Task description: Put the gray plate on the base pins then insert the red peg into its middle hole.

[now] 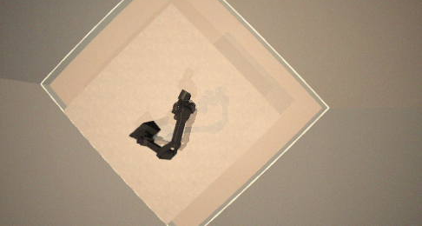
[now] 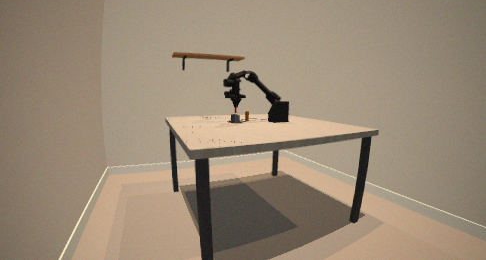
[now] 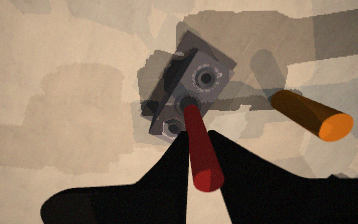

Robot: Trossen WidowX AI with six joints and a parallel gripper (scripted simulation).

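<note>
Right now the red peg is right at my gripper tip. From my gripper tip the other things lie so: base 110 mm below; then gray plate 70 mm below; then small orange part 120 mm behind, 70 mm below, 40 mm to the right.
</note>
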